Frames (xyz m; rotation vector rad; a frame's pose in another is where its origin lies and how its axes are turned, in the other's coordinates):
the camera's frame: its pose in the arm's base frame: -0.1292 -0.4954 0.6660 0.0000 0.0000 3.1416
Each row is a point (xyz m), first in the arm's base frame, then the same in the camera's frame.
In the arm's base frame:
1: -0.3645 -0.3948 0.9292
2: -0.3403 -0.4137 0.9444
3: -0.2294 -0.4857 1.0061
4: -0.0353 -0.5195 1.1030
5: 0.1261 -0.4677 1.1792
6: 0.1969 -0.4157 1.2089
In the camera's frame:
1: 0.2353 -0.1006 0.2632
2: 0.2111 -0.0817 0.2784
3: 0.1002 -0.0097 0.3401
4: -0.0939 0.0241 0.4370
5: -0.2553 -0.0277 0.5132
6: -0.3261 -0.0797 0.5429

